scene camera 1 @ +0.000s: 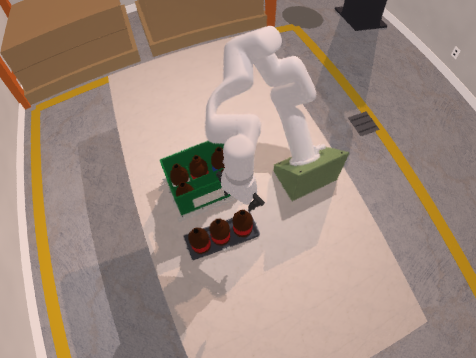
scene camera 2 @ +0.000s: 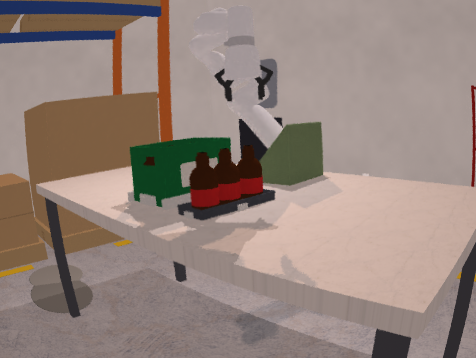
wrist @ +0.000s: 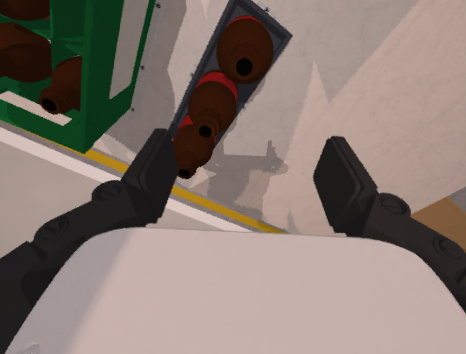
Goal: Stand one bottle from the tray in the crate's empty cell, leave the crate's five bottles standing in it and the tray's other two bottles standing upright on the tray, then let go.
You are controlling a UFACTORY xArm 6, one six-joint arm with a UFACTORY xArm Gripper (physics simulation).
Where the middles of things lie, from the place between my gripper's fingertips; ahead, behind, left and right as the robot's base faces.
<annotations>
Right now the brown bottle (scene camera 2: 251,182) is 210 mm below my hand, 10 mm to the right of it and 10 mm behind it.
</annotations>
